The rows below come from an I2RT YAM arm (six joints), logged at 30 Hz.
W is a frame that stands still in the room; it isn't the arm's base.
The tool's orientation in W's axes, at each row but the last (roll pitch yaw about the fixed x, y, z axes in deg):
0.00, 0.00, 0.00
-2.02, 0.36, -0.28
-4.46, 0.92, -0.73
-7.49, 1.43, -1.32
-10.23, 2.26, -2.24
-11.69, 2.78, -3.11
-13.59, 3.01, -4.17
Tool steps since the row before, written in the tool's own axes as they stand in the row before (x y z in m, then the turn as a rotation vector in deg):
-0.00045, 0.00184, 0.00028, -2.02, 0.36, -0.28
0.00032, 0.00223, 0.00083, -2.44, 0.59, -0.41
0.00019, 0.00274, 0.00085, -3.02, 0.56, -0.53
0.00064, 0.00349, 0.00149, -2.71, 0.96, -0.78
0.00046, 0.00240, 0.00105, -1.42, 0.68, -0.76
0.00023, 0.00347, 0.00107, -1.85, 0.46, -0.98
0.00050, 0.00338, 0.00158, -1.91, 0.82, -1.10
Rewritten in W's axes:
-0.00045, 0.00184, 0.00028, -2.02, 0.36, -0.28
0.00034, 0.00226, 0.00075, -2.44, 0.59, -0.42
0.00024, 0.00280, 0.00063, -3.02, 0.56, -0.52
0.00075, 0.00364, 0.00101, -2.71, 0.91, -0.83
0.00058, 0.00253, 0.00059, -1.43, 0.59, -0.81
0.00044, 0.00360, 0.00033, -1.88, 0.35, -0.96
0.00080, 0.00361, 0.00071, -1.93, 0.68, -1.16

